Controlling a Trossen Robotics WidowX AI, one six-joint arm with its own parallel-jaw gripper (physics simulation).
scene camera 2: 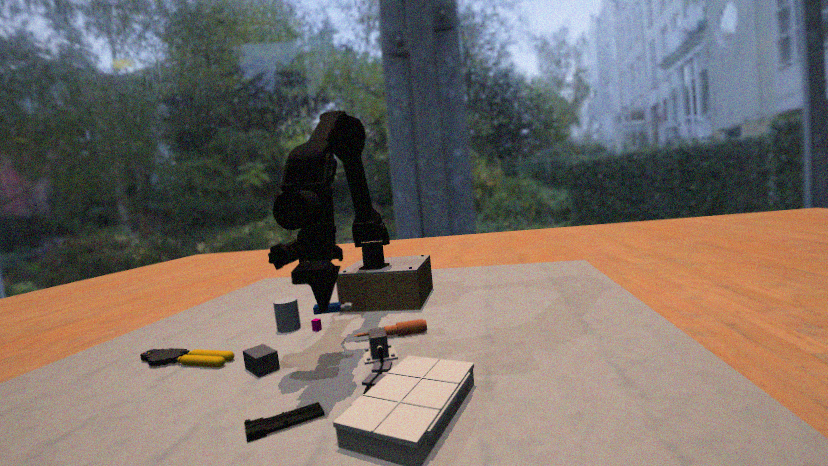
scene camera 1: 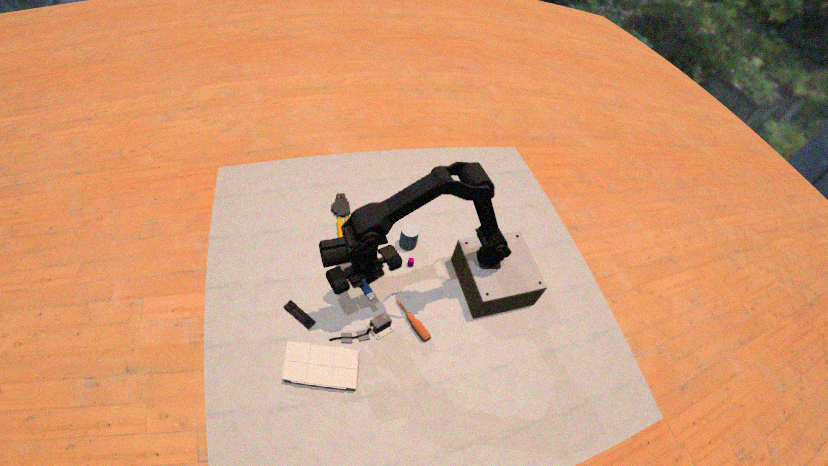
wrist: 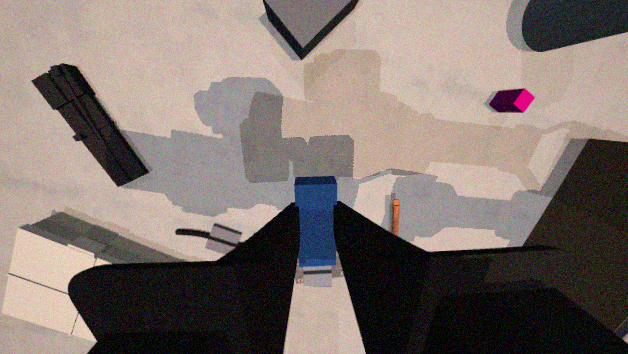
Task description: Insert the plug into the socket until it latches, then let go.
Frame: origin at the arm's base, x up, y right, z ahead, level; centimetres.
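Where they show: gripper, fingertip midpoint: (scene camera 2: 324, 309) (scene camera 1: 363, 285) (wrist: 315, 209); arm's base, link origin: (scene camera 2: 374, 267) (scene camera 1: 488, 259).
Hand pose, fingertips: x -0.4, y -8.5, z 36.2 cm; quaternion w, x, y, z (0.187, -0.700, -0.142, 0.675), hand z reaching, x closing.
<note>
Each offset is from my fingertips to the top centre of the thing. "pt": to the spot under its first point.
The blue plug @[dx +0.9, dy -1.4, dz -0.7 cm] (scene camera 1: 366, 287) (scene camera 2: 327, 307) (wrist: 317, 235) has a light metal tip. My gripper (scene camera 1: 363, 280) (scene camera 2: 325, 309) (wrist: 315, 209) is shut on the plug's blue body and holds it raised above the mat. In the wrist view the tip points toward the bottom of the picture. The socket @[dx -5.5, dy -7.7, dz -4.4 cm] (scene camera 1: 380, 322) (scene camera 2: 378, 343) is a small dark grey block on a light screwed plate, with a black cable. The plug is apart from the socket, with a gap between them in scene camera 1. In the wrist view the fingers and plug hide most of the socket.
An orange screwdriver @[dx -7.3, dy -5.7, dz -13.6 cm] (scene camera 1: 418, 325) (scene camera 2: 406, 327) (wrist: 395, 217) lies beside the socket. A tiled box @[dx -6.5, dy -20.6, dz +11.5 cm] (scene camera 1: 320, 364) (scene camera 2: 414, 393), a black bar @[dx -8.5, dy -4.7, dz +18.0 cm] (scene camera 1: 298, 314) (scene camera 2: 283, 422) (wrist: 92, 125), a dark cube @[dx -6.5, dy +11.8, dz +5.0 cm] (scene camera 2: 261, 360), a magenta cube @[dx -7.5, dy +13.9, dz -14.9 cm] (scene camera 1: 410, 262) (wrist: 512, 100), a grey cylinder @[dx -3.0, dy +22.0, dz -14.6 cm] (scene camera 1: 409, 238) and yellow-handled pliers @[pt dx -8.1, dy +27.6, dz +7.4 cm] (scene camera 2: 191, 356) stand around.
</note>
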